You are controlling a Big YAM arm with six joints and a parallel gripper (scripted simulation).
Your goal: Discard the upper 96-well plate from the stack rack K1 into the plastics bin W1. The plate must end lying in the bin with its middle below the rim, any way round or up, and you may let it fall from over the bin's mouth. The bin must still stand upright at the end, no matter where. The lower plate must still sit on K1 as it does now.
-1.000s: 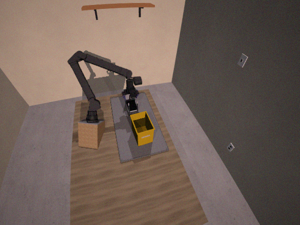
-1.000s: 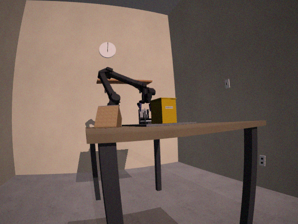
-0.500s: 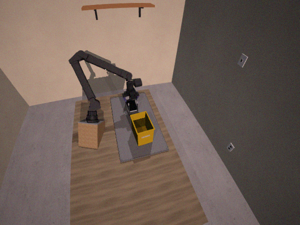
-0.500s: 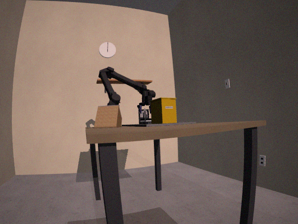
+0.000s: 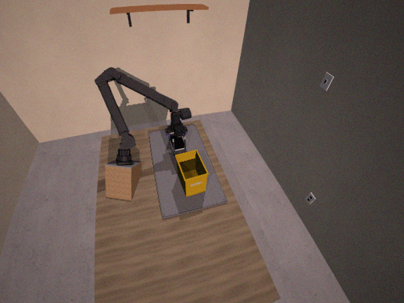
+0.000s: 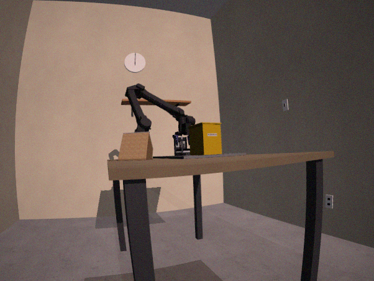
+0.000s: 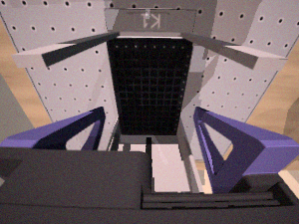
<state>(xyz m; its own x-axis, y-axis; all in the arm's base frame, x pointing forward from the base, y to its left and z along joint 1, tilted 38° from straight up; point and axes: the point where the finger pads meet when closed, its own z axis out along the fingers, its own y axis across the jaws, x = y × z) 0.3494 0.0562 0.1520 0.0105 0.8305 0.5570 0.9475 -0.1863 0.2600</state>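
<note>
Now: hand 4 cm above the black 96-well plate. Also, from my hand: yellow plastics bin W1: 32 cm to the right, 1 cm above.
</note>
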